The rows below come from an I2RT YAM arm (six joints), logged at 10 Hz.
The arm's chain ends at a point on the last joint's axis. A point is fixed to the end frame.
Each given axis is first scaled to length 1.
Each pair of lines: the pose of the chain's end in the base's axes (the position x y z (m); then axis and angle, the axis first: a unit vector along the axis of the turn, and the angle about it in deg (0 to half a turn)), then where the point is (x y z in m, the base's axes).
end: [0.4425 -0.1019 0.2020 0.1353 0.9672 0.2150 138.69]
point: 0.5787 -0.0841 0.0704
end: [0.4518 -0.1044 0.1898 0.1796 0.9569 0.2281 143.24]
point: 0.5776 -0.0844 0.0485
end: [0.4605 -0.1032 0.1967 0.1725 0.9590 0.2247 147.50]
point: 0.5754 -0.0795 0.0469
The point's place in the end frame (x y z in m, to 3 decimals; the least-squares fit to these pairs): -0.014 -0.032 0.187
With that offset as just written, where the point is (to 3 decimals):
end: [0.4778 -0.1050 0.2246 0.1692 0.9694 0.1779 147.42]
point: 0.590 -0.097 0.071
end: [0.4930 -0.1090 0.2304 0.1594 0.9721 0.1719 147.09]
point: 0.606 -0.102 0.078
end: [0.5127 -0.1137 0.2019 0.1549 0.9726 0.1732 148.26]
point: 0.623 -0.105 0.047
